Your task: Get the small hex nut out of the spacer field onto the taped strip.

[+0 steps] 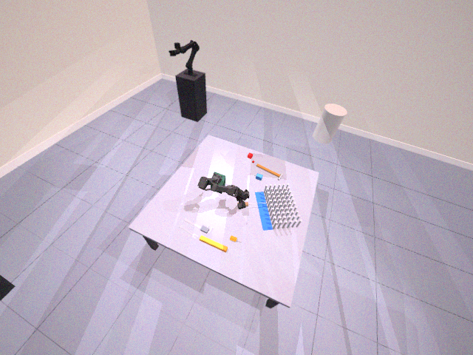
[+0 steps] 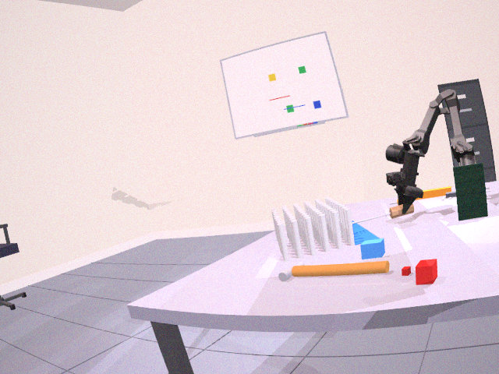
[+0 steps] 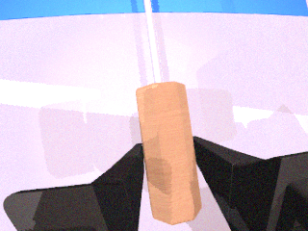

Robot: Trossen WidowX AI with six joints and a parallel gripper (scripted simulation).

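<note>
Now: gripper tip 17 cm short of the blue taped strip, 5 cm to the right of it and 3 cm above it. Round my gripper tip: blue cube: 37 cm to the left, 2 cm ahead, 1 cm below; orange bar: 40 cm to the right, 8 cm behind, 2 cm below; orange ribbed piece: 30 cm to the right, 5 cm ahead, 2 cm below.
</note>
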